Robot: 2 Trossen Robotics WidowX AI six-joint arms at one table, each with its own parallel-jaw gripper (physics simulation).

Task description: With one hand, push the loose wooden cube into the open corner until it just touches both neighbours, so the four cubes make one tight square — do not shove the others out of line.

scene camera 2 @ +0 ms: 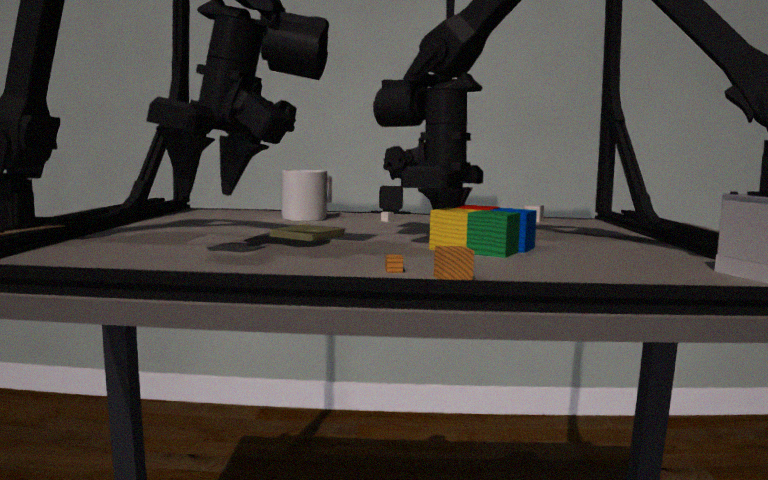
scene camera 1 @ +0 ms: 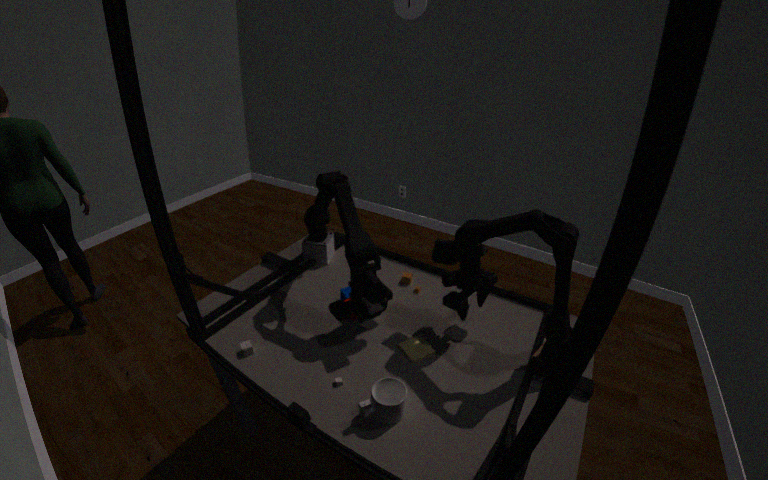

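Observation:
Four cubes stand together in scene camera 2: yellow (scene camera 2: 448, 230) and green (scene camera 2: 491, 233) in front, blue (scene camera 2: 527, 229) behind green, and red (scene camera 2: 478, 207) behind yellow, with a strip of its top showing. Any gap at the red cube is hidden. In scene camera 1, parts of the blue cube (scene camera 1: 345, 292) and a sliver of red show beside the arm. My left gripper (scene camera 2: 447, 202) is shut and empty, low behind the yellow cube and close to red; its tips and any contact are hidden. My right gripper (scene camera 1: 471, 310) (scene camera 2: 205, 195) is open and empty, above the table.
A white mug (scene camera 1: 388, 393) (scene camera 2: 304, 195), a flat olive block (scene camera 1: 417, 348) (scene camera 2: 306, 232), two orange blocks (scene camera 1: 406, 279) (scene camera 2: 453, 263) (scene camera 1: 416, 290) (scene camera 2: 394, 263) and small white cubes (scene camera 1: 245, 347) (scene camera 1: 338, 381) stand around the table. Dark frame posts (scene camera 2: 607, 107) rise at its edges.

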